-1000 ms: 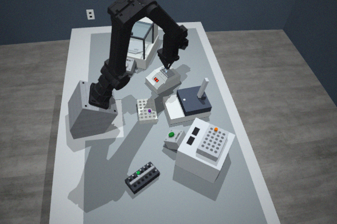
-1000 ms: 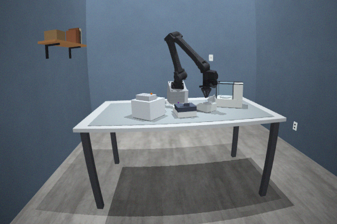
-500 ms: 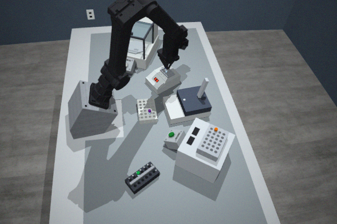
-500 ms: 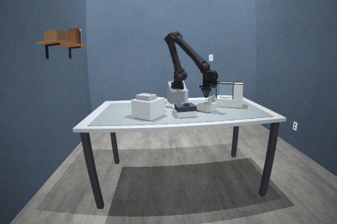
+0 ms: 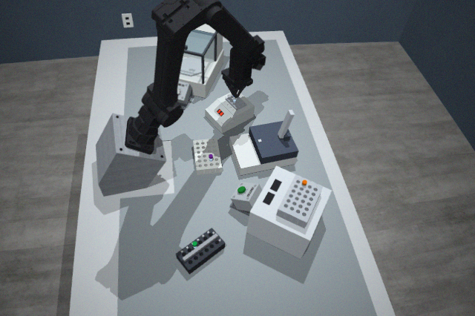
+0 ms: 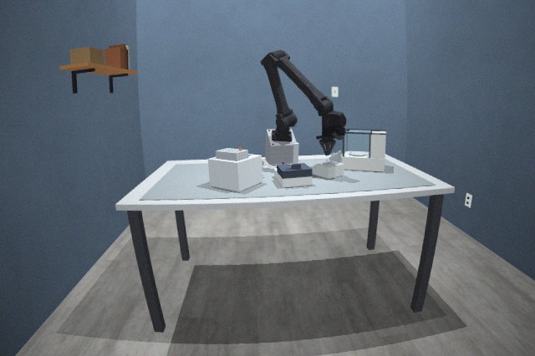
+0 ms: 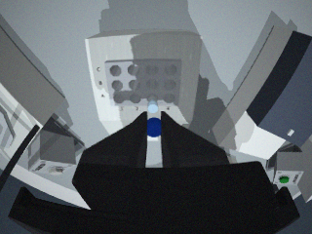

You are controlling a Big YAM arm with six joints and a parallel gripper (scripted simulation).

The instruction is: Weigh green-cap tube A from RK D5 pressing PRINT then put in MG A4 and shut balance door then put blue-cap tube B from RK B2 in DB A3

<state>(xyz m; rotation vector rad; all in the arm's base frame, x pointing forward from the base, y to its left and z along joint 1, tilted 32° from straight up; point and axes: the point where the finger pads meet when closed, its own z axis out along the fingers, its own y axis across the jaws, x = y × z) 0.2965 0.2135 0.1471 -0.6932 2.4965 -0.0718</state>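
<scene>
Right now my hand is 20 mm above the tube B. Also, from my hand: white tube rack: 200 mm to the right, 110 mm behind, 100 mm below; then balance door: 180 mm to the left, 170 mm behind, 100 mm above; then dry block DB: 80 mm below, 20 mm behind.
</scene>
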